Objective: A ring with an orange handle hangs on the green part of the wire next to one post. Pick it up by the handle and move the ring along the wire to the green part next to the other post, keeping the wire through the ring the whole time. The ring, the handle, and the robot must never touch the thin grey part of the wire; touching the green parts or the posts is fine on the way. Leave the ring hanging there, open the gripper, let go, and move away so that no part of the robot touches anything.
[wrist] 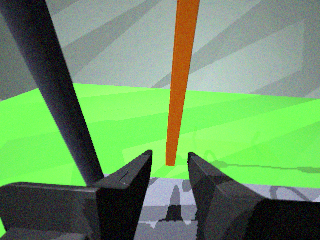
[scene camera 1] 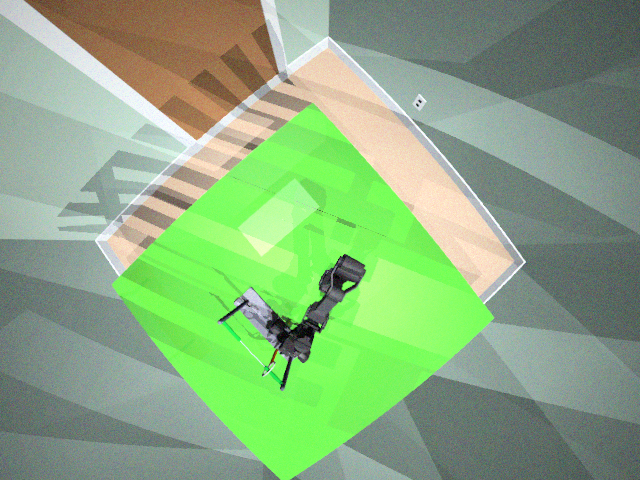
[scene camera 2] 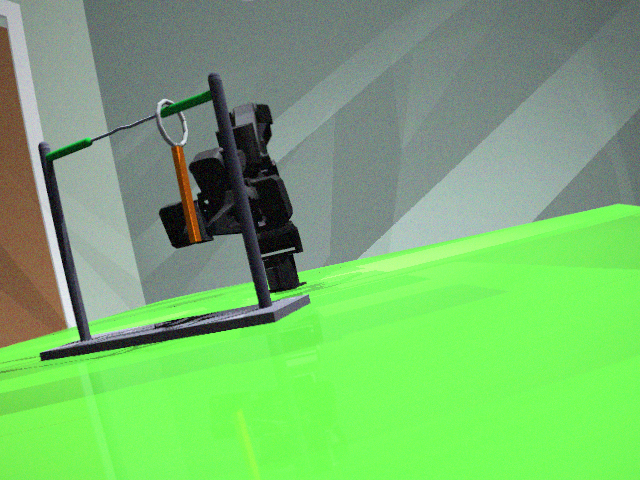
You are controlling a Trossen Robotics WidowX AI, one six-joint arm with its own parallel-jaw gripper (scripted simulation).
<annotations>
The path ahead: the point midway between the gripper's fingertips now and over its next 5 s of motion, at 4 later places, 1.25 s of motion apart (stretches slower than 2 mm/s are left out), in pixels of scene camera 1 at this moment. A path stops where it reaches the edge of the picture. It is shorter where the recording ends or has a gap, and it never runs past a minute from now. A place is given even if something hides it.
My gripper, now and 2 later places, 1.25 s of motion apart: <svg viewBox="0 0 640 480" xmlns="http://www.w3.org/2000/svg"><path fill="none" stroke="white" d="M276 350L284 345L291 338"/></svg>
</annotations>
